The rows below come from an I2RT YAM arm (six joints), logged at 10 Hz.
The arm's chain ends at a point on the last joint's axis. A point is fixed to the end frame.
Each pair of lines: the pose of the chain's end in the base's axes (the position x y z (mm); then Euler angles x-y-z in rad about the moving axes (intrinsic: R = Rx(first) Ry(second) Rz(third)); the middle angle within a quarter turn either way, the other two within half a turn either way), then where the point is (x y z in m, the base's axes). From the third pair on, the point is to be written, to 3 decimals.
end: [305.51 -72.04 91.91 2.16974 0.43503 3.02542]
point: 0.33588 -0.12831 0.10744
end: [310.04 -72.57 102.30 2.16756 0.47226 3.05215]
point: 0.34072 -0.12846 0.11854
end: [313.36 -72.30 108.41 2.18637 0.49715 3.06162]
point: 0.345 -0.128 0.124
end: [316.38 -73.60 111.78 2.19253 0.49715 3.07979]
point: 0.347 -0.130 0.127
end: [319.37 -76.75 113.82 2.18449 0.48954 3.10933]
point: 0.348 -0.134 0.129
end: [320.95 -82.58 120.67 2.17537 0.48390 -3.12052]
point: 0.348 -0.141 0.136
